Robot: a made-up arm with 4 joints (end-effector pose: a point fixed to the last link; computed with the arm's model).
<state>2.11 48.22 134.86 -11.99</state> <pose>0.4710 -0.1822 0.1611 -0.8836 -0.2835 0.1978 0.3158</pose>
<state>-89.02 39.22 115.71 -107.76</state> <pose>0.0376 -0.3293 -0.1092 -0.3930 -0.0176 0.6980 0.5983</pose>
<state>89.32 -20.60 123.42 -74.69</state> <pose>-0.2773 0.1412 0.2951 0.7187 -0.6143 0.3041 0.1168</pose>
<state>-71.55 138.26 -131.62 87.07</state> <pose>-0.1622 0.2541 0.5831 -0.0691 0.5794 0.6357 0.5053</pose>
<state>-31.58 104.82 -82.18 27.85</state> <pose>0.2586 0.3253 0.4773 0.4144 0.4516 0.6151 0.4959</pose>
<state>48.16 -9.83 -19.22 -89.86</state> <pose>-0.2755 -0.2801 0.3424 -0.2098 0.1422 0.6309 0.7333</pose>
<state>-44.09 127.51 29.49 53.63</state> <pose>0.1746 0.4771 0.6243 0.2925 -0.4540 0.4432 0.7155</pose>
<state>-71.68 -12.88 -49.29 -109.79</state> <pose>-0.2918 0.1375 -0.1901 0.5151 -0.6949 0.3372 0.3715</pose>
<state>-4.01 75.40 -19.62 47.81</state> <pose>0.4941 0.3806 0.1551 0.1145 0.1416 0.2401 0.9535</pose>
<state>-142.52 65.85 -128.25 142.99</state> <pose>0.1372 -0.0717 0.6612 0.2511 0.5376 0.7378 0.3218</pose>
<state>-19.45 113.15 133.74 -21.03</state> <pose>0.5236 0.2630 0.2504 -0.6031 -0.7138 0.2448 0.2585</pose>
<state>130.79 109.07 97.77 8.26</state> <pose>0.4261 -0.3220 -0.0815 0.5442 -0.1928 -0.7960 0.1817</pose>
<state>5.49 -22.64 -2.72 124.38</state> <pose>0.0987 -0.7619 0.1814 0.0014 -0.0275 -0.9584 0.2842</pose>
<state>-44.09 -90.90 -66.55 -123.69</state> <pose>-0.3279 0.5025 0.1688 0.1499 -0.5741 0.0221 0.8046</pose>
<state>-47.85 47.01 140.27 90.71</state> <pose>0.5008 0.0112 0.5718 -0.1821 -0.7505 -0.4713 0.4258</pose>
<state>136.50 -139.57 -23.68 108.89</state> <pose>-0.6390 -0.3779 0.0670 -0.5847 0.7717 0.2494 0.0202</pose>
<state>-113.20 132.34 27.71 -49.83</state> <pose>0.4445 -0.0319 0.3681 -0.1144 -0.8973 0.4025 0.1402</pose>
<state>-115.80 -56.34 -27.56 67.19</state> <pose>-0.0219 0.2873 -0.2205 0.5152 0.7368 -0.4356 0.0433</pose>
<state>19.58 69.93 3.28 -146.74</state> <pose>0.8143 -0.3192 0.2722 -0.0314 -0.1789 -0.9320 0.3137</pose>
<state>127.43 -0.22 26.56 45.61</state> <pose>0.4470 0.1400 0.3967 -0.8976 -0.3790 -0.0884 0.2070</pose>
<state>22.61 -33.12 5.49 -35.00</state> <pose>-0.1249 -0.0620 0.1436 -0.2347 0.0295 0.0108 0.9716</pose>
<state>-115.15 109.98 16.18 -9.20</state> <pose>0.2727 -0.0336 0.4123 0.3749 -0.7789 0.3663 0.3444</pose>
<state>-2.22 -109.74 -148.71 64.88</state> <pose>-0.2380 -0.2238 0.1928 -0.8902 0.3621 0.2764 0.0046</pose>
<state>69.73 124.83 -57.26 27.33</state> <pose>0.1193 0.2126 -0.2476 -0.2362 0.7588 0.2756 0.5407</pose>
